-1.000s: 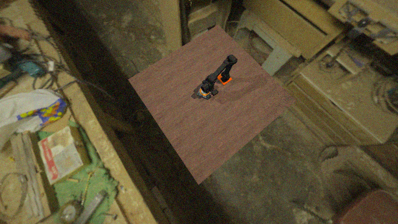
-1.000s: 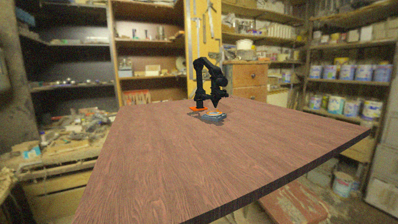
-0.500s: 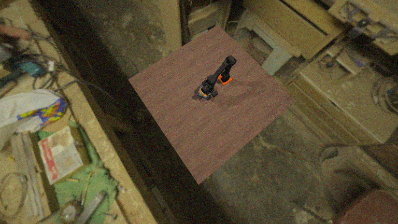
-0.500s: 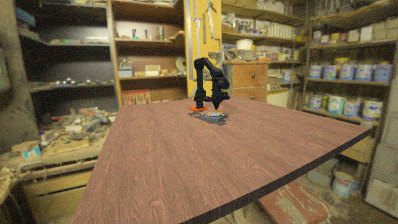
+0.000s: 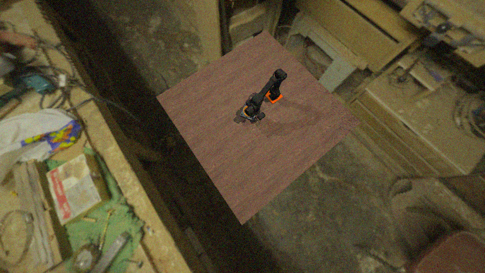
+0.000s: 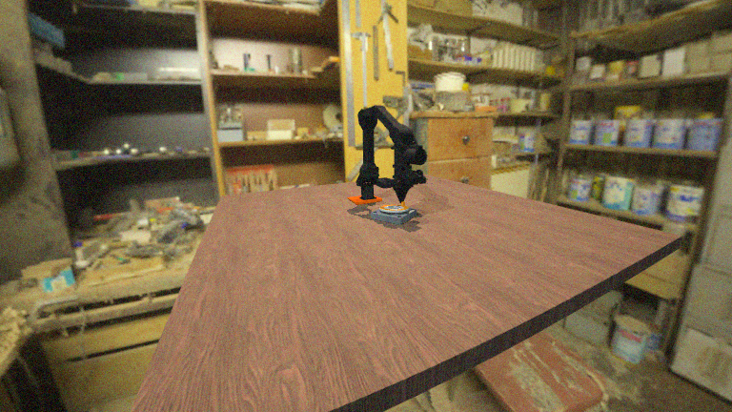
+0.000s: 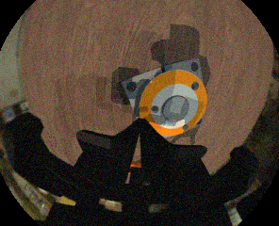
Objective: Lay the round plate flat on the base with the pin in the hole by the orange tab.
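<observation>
My gripper tip is 2 cm to the left of the round orange plate and 2 cm short of it. Also, from my gripper tip: grey-blue square base (4 cm to the right, 3 cm ahead, 2 cm below).
</observation>
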